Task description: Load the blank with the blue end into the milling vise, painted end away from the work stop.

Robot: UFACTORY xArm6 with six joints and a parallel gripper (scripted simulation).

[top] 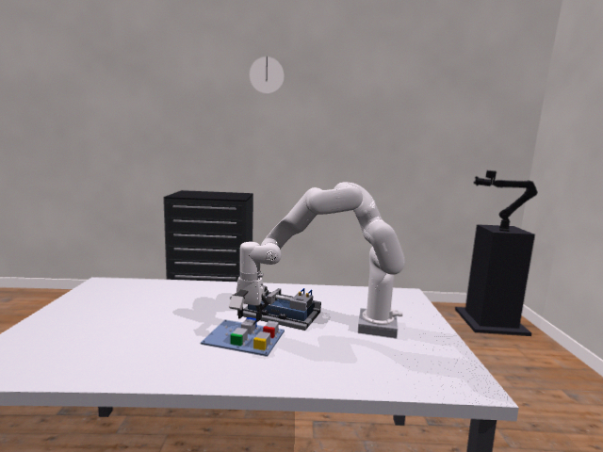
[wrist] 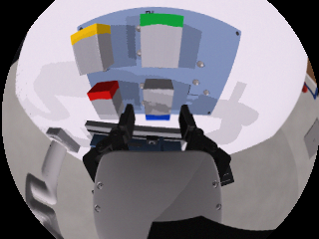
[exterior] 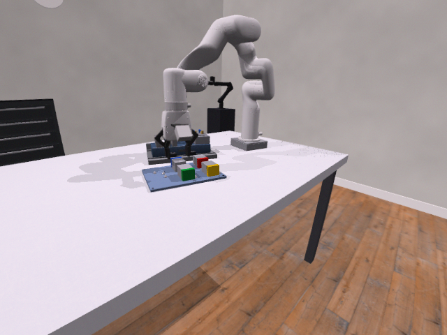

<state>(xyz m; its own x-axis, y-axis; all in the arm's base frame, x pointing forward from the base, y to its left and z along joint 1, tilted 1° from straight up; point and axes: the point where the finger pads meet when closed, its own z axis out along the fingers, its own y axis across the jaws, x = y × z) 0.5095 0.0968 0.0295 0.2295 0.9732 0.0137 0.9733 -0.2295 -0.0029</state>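
The blue-ended blank lies 40 mm below my hand. Round my hand: infeed plate: 60 mm below, 40 mm to the left, 10 mm ahead; then green-ended blank: 90 mm to the left, 40 mm below, 20 mm ahead; then red-ended blank: 90 mm behind, 40 mm below, 20 mm to the left.
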